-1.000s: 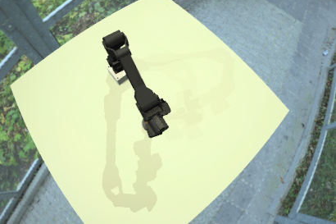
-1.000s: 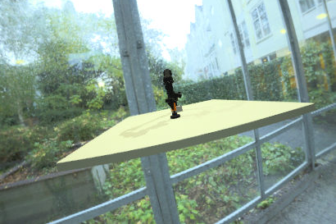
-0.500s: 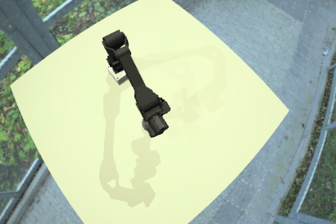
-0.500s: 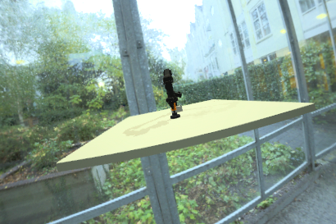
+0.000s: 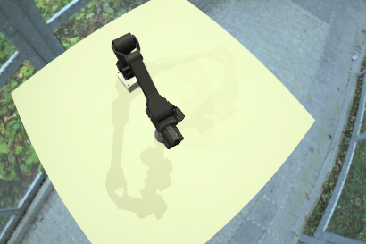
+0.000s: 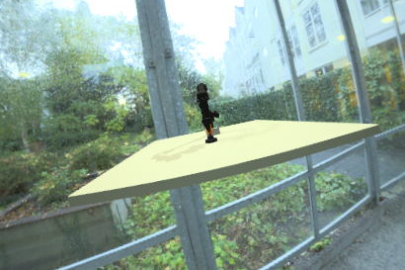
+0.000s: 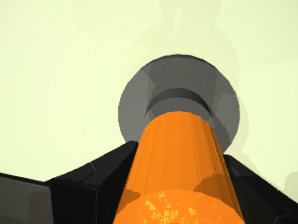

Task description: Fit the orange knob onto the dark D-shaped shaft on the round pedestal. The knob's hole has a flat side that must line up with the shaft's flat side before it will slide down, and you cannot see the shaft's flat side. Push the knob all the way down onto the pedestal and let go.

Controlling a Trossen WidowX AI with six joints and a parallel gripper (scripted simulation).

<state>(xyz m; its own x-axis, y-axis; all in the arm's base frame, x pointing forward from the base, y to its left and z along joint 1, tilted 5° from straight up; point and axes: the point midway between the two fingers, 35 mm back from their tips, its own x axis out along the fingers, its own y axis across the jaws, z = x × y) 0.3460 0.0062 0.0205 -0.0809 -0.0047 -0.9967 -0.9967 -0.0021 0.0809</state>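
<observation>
Now: the orange knob 20 mm above my gripper tip. The rest, counted from my gripper tip: pedestal: 40 mm below.
</observation>
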